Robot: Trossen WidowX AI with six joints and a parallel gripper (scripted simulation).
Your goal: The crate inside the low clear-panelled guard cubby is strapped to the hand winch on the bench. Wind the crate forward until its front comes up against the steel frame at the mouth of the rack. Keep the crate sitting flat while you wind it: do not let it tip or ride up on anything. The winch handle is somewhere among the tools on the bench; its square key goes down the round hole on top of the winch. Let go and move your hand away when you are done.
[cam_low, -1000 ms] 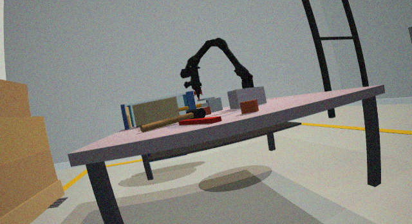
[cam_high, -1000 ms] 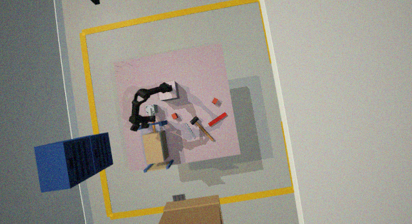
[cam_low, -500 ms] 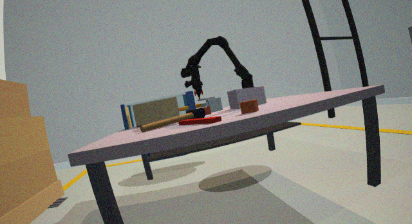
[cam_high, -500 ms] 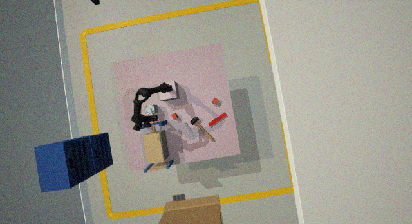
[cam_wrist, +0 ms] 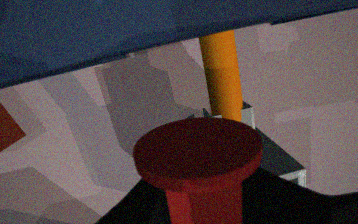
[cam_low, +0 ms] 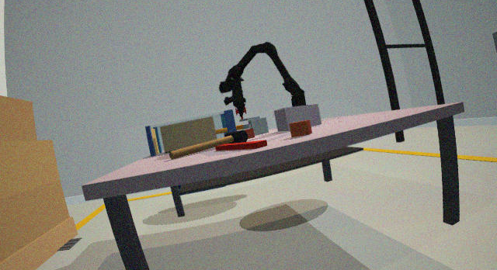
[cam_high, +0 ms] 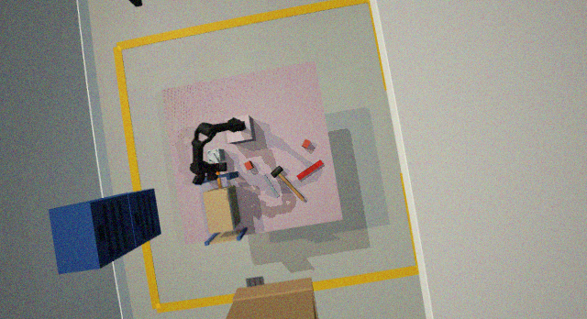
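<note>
Right now the winch handle is 4 cm behind my gripper tip, 1 cm to the right of it and 1 cm below it. The rest, counted from my gripper tip: grey winch (11 cm behind, 9 cm below, 4 cm to the right); then blue steel frame (6 cm ahead, 4 cm to the right, 1 cm below); then red knob (2 cm above).
</note>
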